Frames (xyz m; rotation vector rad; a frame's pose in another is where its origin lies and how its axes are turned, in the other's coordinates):
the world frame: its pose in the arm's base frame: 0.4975 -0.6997 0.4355 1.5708 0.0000 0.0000
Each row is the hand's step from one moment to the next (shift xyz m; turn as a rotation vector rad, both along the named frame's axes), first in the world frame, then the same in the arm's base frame.
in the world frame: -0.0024 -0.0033 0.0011 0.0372 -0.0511 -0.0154
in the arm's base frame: -0.0024 -0.0011 -0.0033 0.0372 0.0154 -0.0511
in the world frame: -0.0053 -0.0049 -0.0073 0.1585 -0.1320 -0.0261
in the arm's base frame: -0.0053 0.0073 -0.0049 0.1585 0.0261 -0.1320
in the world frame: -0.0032 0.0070 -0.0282 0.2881 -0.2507 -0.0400
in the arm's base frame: -0.0032 0.0282 0.0070 0.2881 0.0400 -0.2507
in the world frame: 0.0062 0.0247 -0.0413 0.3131 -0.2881 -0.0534
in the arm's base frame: 0.0062 0.0413 0.0247 0.3131 0.0534 -0.2881
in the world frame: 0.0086 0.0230 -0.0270 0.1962 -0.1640 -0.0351
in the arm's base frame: 0.0086 0.0270 0.0230 0.1962 0.0351 -0.1640
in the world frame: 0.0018 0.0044 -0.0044 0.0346 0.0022 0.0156
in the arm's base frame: 0.0018 0.0044 0.0044 0.0346 -0.0156 0.0022
